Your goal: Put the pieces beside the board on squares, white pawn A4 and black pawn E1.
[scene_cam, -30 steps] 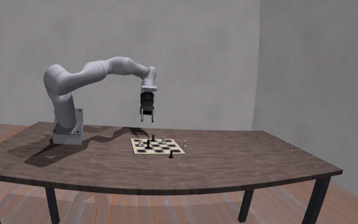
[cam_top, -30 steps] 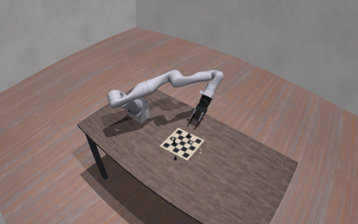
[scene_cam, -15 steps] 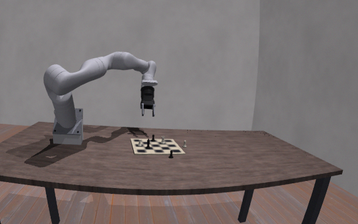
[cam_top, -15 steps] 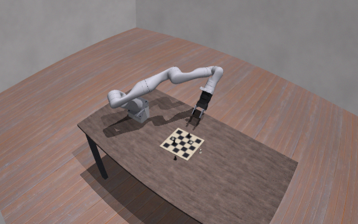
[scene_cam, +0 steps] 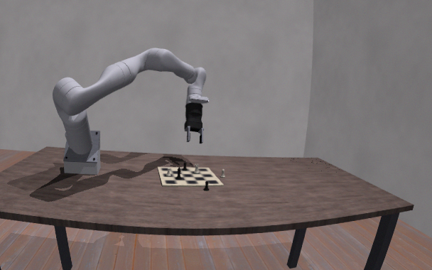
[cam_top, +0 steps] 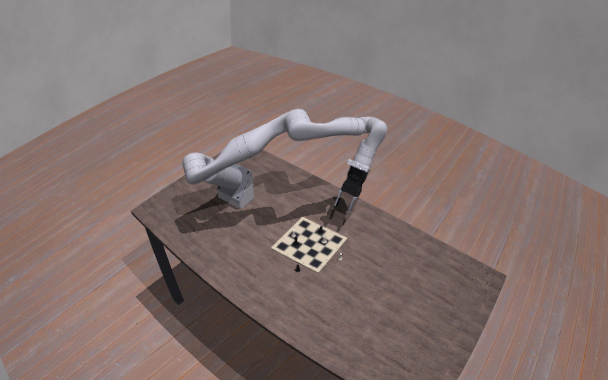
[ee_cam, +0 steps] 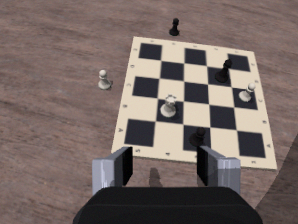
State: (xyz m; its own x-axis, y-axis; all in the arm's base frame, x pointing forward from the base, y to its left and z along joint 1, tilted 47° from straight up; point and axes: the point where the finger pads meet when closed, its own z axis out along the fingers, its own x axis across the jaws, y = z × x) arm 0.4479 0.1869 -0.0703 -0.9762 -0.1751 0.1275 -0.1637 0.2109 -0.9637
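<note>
My gripper is now 160 mm to the left of the chessboard, 120 mm above it and 30 mm past it.
</note>
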